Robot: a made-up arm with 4 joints.
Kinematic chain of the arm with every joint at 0, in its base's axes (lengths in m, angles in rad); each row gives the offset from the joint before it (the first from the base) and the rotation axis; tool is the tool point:
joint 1: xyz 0 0 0.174 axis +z
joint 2: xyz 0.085 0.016 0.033 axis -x
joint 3: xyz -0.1 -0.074 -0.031 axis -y
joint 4: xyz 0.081 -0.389 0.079 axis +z
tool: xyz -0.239 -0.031 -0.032
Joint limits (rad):
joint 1: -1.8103..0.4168
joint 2: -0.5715..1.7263
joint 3: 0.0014..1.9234
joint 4: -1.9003..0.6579
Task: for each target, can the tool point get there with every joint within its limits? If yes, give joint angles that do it. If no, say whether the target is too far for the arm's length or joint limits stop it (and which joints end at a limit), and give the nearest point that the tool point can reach.
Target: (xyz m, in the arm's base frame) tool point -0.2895 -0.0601 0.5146
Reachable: yes | joints -0.8911 1.1578 1.0025 -0.4207
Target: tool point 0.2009 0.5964 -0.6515
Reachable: no: too far | nearest point -0.2447 0.1871 -0.1717 | short by 0.772 m
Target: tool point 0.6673 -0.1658 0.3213
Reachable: no: joint limits stop it (at a limit: joint 1, joint 3, joint 4) | nearest point 0.1868 -0.1404 0.2645 | short by 0.485 m
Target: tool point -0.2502 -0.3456 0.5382
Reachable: yes | joints -0.4708 0.9890 1.5432 0.0975
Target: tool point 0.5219 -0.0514 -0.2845
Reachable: no: joint limits stop it (at a limit: joint 1, joint 2, joint 3) | nearest point 0.1103 -0.2592 -0.2184 | short by 0.466 m
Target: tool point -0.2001 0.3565 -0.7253
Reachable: no: too far | nearest point -0.3314 0.1628 -0.2325 | short by 0.546 m
